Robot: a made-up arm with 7 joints.
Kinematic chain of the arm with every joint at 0, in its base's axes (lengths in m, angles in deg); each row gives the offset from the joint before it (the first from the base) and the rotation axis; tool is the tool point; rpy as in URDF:
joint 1: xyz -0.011 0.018 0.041 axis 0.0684 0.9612 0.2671
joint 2: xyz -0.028 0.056 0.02 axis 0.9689 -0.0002 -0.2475
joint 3: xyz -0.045 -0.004 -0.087 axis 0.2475 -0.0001 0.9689
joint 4: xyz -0.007 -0.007 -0.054 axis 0.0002 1 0
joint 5: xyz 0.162 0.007 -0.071 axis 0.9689 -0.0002 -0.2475
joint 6: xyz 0.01 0.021 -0.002 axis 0.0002 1 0
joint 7: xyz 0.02 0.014 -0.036 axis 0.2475 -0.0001 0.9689
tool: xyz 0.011 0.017 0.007 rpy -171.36 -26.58 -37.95
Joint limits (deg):
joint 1: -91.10..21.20
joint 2: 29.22..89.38
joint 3: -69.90..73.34
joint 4: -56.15..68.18
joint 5: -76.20..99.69
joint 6: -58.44..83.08
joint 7: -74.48..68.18
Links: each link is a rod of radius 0.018 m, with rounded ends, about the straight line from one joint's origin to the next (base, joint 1, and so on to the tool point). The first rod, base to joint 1, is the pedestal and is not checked.
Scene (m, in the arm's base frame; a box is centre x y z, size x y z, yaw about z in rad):
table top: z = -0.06
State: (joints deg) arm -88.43 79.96 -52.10 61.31 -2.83 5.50 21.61
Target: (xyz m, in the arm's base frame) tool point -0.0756 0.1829 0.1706
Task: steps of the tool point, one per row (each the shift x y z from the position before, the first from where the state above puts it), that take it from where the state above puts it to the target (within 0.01 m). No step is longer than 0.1 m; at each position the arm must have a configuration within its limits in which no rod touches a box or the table.
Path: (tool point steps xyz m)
1: 0.0171 -0.0410 0.0299
2: -0.0090 -0.0413 0.0377
3: -0.0351 -0.0359 0.0349
4: -0.0556 -0.0271 0.0217
5: -0.0668 -0.0186 0.0007
6: -0.0664 -0.0129 -0.0237
7: -0.0546 -0.0121 -0.0457

